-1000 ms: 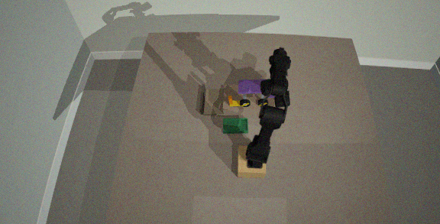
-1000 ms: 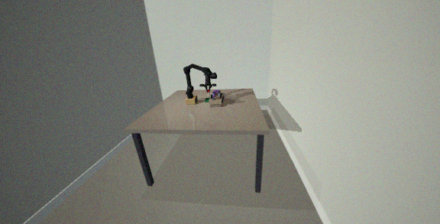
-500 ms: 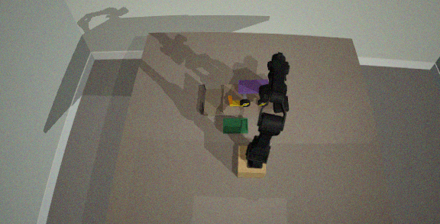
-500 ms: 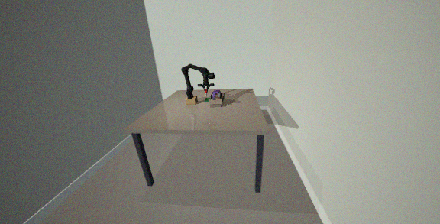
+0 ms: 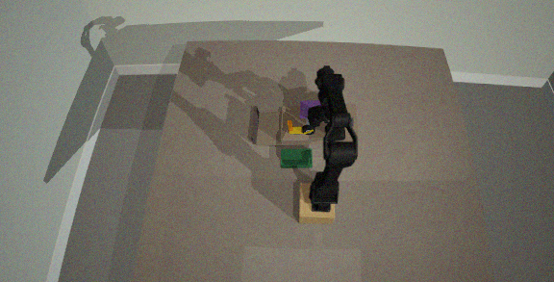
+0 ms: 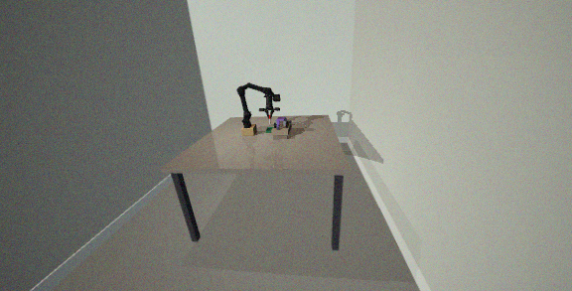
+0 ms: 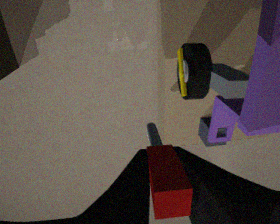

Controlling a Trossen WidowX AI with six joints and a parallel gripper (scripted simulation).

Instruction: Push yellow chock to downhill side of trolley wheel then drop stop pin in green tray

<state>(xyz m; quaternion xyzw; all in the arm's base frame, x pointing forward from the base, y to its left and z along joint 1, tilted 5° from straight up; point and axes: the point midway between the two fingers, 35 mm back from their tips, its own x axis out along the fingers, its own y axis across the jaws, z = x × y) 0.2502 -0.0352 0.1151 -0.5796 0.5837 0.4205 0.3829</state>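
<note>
My gripper tip is 4 cm past the green tray, 15 cm to the right of it and 18 cm above it. Also, from my gripper tip: red-headed stop pin right at my gripper tip; yellow chock 5 cm ahead, 15 cm to the left, 9 cm below; purple-topped trolley 9 cm ahead, 7 cm to the left, 6 cm below.
</note>
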